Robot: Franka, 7 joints.
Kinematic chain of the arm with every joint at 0, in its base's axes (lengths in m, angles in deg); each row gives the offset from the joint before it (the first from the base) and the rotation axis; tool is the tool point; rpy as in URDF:
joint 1: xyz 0 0 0.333 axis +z
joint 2: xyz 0 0 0 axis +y
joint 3: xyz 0 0 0.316 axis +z
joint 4: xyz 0.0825 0 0 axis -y
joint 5: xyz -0.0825 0 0.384 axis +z
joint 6: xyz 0 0 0 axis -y
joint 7: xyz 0.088 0 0 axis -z
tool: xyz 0 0 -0.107 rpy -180 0 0
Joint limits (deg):
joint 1: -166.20..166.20
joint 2: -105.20..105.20
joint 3: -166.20..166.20
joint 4: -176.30..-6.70
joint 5: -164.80..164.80
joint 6: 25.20..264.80
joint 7: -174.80..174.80
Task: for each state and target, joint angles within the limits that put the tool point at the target. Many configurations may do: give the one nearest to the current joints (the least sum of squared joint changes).
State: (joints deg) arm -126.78 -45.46 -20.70 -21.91 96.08 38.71 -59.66
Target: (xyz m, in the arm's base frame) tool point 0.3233 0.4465 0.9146
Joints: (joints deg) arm -120.94 -57.25 -21.88 -23.81 105.47 80.33 -59.66
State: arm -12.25 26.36 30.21 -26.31 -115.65 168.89 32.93
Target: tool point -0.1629 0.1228 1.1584
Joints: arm -4.99 -19.34 35.05 -15.52 -112.54 151.97 32.93
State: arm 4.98 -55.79 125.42 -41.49 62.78 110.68 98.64
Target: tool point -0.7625 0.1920 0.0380
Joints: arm 2.10 -91.72 134.84 -37.87 65.59 123.03 98.64
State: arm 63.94 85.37 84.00 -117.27 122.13 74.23 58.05
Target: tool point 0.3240 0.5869 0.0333
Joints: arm 18.19 95.34 51.23 -85.95 134.51 76.55 58.05
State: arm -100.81 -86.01 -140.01 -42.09 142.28 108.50 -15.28
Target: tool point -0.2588 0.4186 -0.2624
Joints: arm -96.42 -105.20 -151.46 -80.33 139.35 113.55 -15.28
